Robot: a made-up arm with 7 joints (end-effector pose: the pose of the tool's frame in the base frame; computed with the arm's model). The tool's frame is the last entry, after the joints. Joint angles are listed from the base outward.
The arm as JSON. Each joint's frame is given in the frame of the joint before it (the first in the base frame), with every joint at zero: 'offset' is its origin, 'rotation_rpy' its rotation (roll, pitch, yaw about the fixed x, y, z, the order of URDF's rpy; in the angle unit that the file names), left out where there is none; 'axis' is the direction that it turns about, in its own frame. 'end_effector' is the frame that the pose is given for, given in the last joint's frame.
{
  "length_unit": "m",
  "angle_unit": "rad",
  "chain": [
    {
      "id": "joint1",
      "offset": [
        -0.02,
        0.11,
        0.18
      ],
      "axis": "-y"
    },
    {
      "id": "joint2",
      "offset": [
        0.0,
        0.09,
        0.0
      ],
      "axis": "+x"
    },
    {
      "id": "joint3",
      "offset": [
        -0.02,
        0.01,
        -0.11
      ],
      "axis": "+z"
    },
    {
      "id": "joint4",
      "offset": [
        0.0,
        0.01,
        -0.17
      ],
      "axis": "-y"
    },
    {
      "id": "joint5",
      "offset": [
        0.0,
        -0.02,
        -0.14
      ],
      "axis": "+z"
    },
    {
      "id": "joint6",
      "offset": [
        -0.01,
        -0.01,
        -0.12
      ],
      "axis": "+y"
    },
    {
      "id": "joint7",
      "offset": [
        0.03,
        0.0,
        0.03
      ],
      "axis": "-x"
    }
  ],
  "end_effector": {
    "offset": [
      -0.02,
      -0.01,
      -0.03
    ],
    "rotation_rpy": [
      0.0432,
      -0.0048,
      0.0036
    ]
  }
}
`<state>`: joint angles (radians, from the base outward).
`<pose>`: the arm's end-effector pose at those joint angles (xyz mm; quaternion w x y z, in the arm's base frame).
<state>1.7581 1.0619 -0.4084 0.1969 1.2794 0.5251 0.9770</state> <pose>246.9 630.5 288.2 0.3920 -0.3516 -0.8398 0.1324</pose>
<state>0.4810 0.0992 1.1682 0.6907 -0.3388 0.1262 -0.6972</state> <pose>241.0 406.7 -205.4 0.6785 0.4278 -0.2294 0.5513</pose>
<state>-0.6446 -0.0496 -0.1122 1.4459 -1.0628 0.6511 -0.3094</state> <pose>-20.8 152.1 -222.0 0.8009 0.4345 -0.1674 -0.3764</pose>
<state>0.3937 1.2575 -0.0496 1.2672 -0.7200 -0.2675 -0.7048</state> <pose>233.2 535.4 155.6 0.1167 0.7229 -0.5864 -0.3464</pose>
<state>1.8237 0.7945 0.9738 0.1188 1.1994 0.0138 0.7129</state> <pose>290.0 606.1 296.4 0.2175 0.4806 0.7532 -0.3930</pose>
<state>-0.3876 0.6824 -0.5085 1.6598 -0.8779 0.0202 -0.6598</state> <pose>61.6 265.1 -153.2 0.4489 0.3518 -0.6518 -0.5000</pose>
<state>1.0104 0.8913 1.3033 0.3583 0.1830 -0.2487 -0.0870</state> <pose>212.4 663.5 70.6 0.2319 0.1861 -0.6604 0.6895</pose>
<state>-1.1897 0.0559 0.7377 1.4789 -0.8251 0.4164 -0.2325</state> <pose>-233.2 391.4 -106.6 0.7788 0.5532 0.1537 -0.2527</pose>
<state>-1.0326 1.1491 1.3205 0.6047 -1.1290 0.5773 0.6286</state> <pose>-85.1 712.0 96.3 0.7348 0.5494 0.3964 -0.0347</pose>
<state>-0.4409 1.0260 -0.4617 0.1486 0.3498 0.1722 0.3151</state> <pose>-147.8 632.6 -107.2 0.9041 0.3288 0.2501 -0.1092</pose>
